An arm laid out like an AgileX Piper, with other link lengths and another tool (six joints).
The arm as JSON. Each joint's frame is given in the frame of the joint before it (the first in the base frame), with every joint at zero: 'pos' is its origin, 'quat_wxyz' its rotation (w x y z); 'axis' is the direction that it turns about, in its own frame. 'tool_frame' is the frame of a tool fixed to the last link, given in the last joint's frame.
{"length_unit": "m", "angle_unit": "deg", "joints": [
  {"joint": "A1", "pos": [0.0, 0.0, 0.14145], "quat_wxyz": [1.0, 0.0, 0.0, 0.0], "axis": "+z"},
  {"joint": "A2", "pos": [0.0, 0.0, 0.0], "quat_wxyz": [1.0, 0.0, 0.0, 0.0], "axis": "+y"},
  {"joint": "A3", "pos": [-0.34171, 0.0, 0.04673], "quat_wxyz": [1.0, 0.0, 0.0, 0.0], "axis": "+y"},
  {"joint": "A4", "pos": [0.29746, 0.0, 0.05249], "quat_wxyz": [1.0, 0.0, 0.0, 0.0], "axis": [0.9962, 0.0, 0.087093]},
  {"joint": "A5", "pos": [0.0, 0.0, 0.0], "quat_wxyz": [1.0, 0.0, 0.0, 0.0], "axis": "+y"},
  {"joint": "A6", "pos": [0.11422, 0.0, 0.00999], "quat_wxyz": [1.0, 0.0, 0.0, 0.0], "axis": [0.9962, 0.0, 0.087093]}
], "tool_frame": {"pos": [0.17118, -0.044, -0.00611], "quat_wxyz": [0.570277, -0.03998, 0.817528, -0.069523]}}
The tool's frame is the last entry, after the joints.
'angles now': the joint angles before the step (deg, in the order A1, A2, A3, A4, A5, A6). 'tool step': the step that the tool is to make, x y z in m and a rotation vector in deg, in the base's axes. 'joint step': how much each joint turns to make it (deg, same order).
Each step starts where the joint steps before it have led.
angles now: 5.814, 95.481, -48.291, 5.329, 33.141, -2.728
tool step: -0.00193, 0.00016, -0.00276, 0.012, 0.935, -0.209
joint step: 0.001, 0.613, -0.364, -0.001, 0.669, 0.265
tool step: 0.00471, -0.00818, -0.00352, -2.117, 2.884, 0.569
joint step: -0.002, 2.949, -3.486, -3.168, 3.562, 1.769
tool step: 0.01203, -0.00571, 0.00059, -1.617, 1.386, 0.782
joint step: 0.001, 2.575, -3.782, -2.160, 2.742, 0.694
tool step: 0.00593, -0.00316, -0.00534, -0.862, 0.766, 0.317
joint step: 0.000, 1.901, -1.516, -1.111, 0.467, 0.411
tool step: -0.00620, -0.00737, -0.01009, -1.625, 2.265, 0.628
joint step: 0.000, 1.721, -0.112, -1.946, 0.826, 0.654
